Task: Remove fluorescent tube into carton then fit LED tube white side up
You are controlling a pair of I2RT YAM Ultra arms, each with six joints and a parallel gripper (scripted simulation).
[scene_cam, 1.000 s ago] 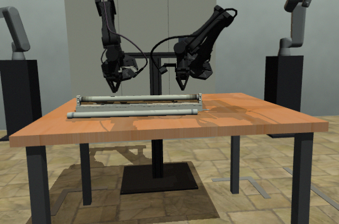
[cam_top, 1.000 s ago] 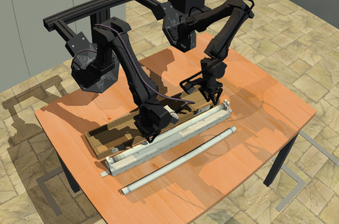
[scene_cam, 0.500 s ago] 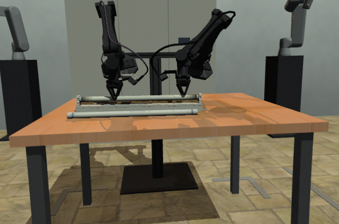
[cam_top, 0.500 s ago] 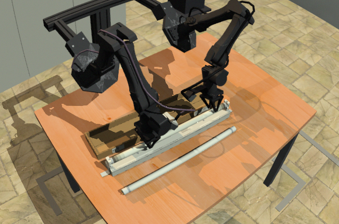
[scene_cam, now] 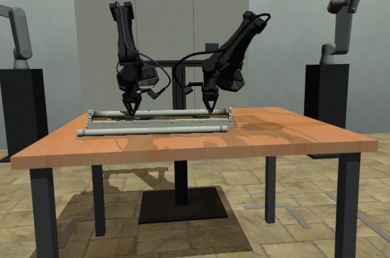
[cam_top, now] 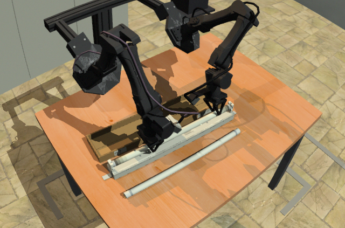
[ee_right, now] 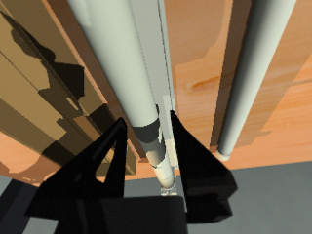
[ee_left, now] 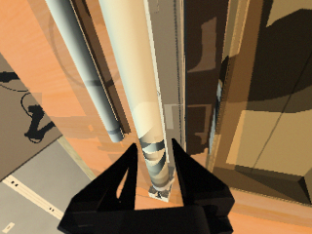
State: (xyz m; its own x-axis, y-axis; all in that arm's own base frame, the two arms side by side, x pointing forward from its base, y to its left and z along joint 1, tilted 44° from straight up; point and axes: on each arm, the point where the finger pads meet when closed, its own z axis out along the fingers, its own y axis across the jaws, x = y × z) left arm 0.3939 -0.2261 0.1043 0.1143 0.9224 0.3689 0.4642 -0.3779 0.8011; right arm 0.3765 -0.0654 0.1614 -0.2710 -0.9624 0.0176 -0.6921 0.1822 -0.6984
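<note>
The light fixture is 120 mm to the left of my right hand, 10 mm below it and 10 mm ahead of it.
</note>
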